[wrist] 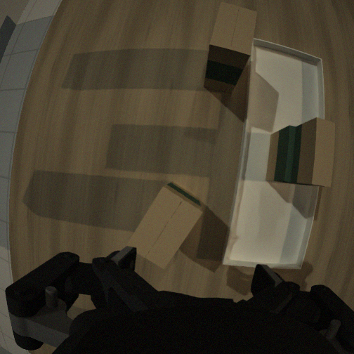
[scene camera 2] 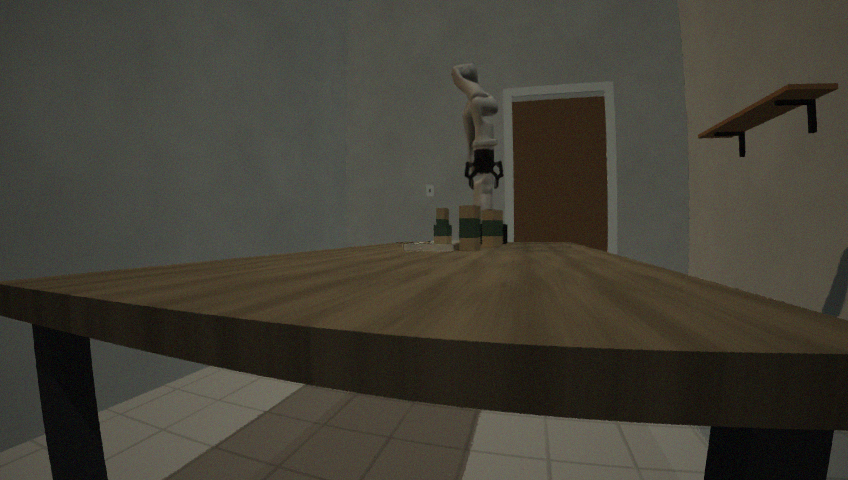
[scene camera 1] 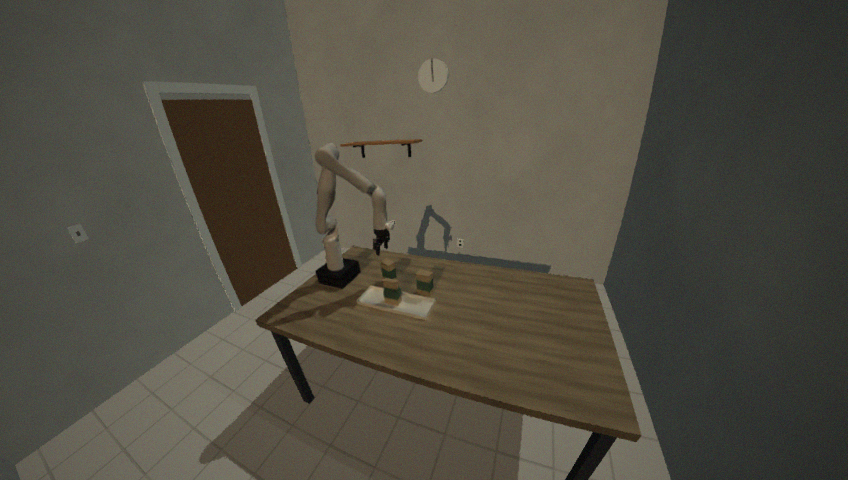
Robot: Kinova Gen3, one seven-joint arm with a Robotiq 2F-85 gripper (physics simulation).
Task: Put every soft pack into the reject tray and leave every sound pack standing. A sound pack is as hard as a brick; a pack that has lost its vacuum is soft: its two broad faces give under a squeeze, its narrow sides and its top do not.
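Seen in the pictures: gripper, between the fingertips: (scene camera 2: 483,188) (scene camera 1: 382,251); arm's base, origin of its link: (scene camera 1: 336,267).
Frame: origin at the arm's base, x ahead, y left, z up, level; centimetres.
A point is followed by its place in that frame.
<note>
Three tan packs with green bands are in view. One pack (scene camera 1: 392,292) {y -19.1, x 42.3, z -0.7 cm} (scene camera 2: 442,229) {y -16.8, x 45.2, z -2.3 cm} (wrist: 302,152) stands upright in the white reject tray (scene camera 1: 415,305) {y -18.0, x 53.7, z -8.8 cm} (scene camera 2: 421,246) {y -22.3, x 62.1, z -7.6 cm} (wrist: 267,225), near its middle lengthwise. A second pack (scene camera 1: 424,281) {y -10.1, x 57.5, z 1.4 cm} (scene camera 2: 469,228) {y -7.6, x 61.0, z -2.1 cm} (wrist: 232,30) stands on the table just outside the tray's long side. A third pack (scene camera 1: 388,269) {y -1.9, x 34.8, z 2.2 cm} (scene camera 2: 492,228) {y 1.4, x 37.8, z -2.0 cm} (wrist: 167,227) stands on the table nearer the robot base, turned at an angle. My gripper (scene camera 1: 382,247) {y -1.4, x 32.4, z 13.4 cm} (scene camera 2: 483,183) {y -1.4, x 32.4, z 13.4 cm} (wrist: 194,270) is open and empty, above the packs' tops and closest to the third pack.
The wooden table (scene camera 1: 505,333) {y -32.1, x 98.6, z -9.0 cm} (scene camera 2: 416,297) {y -14.2, x 136.5, z -9.0 cm} (wrist: 125,30) carries everything. The black robot base (scene camera 1: 338,273) {y -6.5, x 4.7, z -0.1 cm} stands at the table's left end, behind the packs. A wall shelf (scene camera 1: 382,142) (scene camera 2: 767,110) is mounted well above the table.
</note>
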